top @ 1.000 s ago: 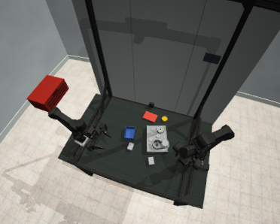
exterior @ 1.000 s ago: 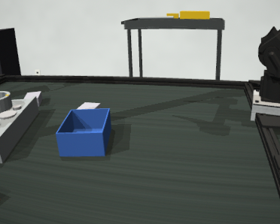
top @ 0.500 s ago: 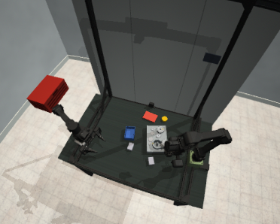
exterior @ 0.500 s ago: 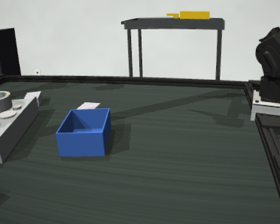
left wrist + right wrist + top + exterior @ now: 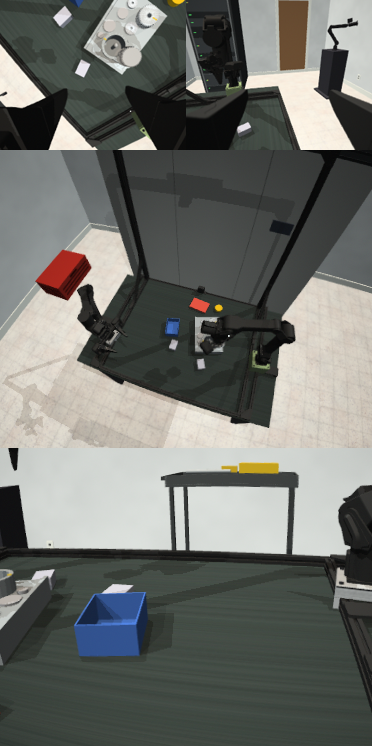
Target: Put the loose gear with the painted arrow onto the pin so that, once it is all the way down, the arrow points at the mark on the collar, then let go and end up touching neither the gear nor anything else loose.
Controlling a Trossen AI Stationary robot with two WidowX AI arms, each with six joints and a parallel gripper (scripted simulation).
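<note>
The yellow mark is 80 mm behind my left hand, 60 mm to the right of it and 200 mm below it. The rest, counted from my left hand: blue bin 160 mm behind, 270 mm to the right, 260 mm below; yellow disc 370 mm behind, 10 mm to the left, 260 mm below; fixed gear 100 mm behind, 30 mm to the left, 220 mm below.
</note>
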